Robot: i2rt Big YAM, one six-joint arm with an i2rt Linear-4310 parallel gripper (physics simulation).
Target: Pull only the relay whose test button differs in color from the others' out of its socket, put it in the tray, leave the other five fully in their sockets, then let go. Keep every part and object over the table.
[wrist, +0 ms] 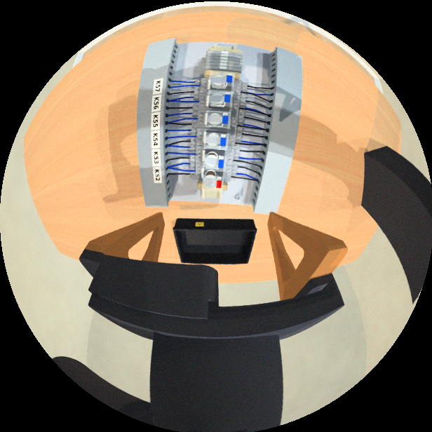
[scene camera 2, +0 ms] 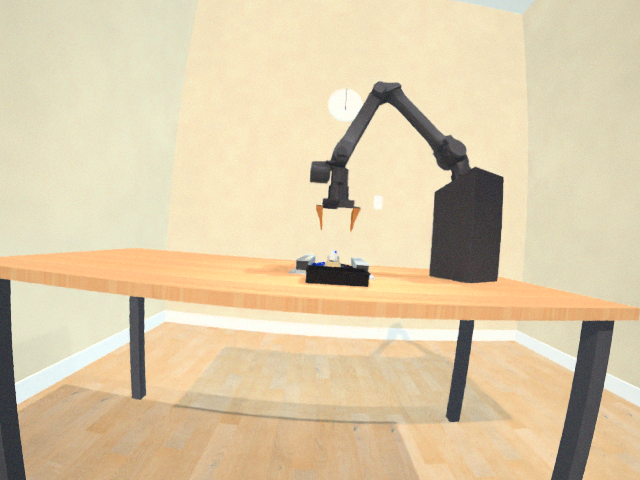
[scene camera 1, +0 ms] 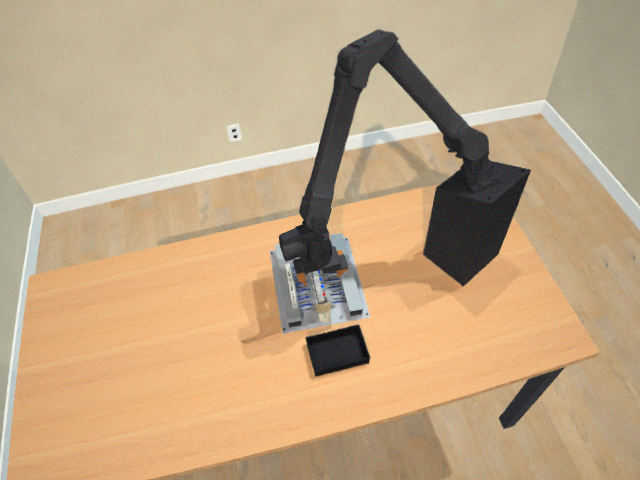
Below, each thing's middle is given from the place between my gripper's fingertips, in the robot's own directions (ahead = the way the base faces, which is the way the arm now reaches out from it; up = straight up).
The grey panel (scene camera 1: 310, 319) is 90 mm to the right of my hand and 140 mm below it.
